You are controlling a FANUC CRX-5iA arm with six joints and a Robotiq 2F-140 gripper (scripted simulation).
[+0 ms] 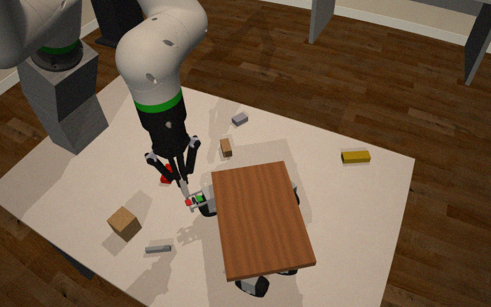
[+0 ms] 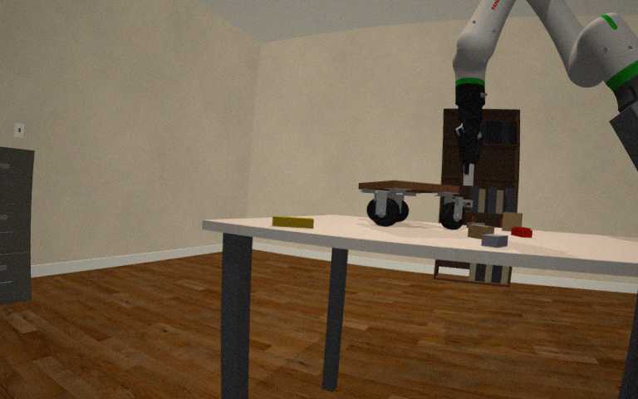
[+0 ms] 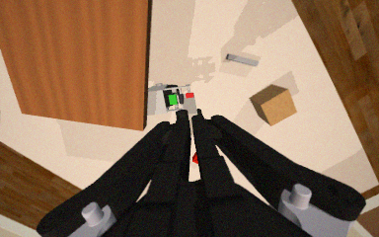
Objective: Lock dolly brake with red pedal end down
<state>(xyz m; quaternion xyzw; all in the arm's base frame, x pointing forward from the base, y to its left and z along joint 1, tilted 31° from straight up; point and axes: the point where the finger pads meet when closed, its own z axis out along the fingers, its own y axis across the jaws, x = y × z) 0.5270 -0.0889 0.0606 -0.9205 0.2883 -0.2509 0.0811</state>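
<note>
Right now my hand is 10 mm short of the brake pedal, 10 mm to the right of it and 80 mm above it. From my hand the other things lie so: grey bar: 30 mm behind, 130 mm to the right, 160 mm below; tan cube: 150 mm behind, 120 mm to the right, 140 mm below; red brick: 160 mm behind, 90 mm to the left, 150 mm below.
</note>
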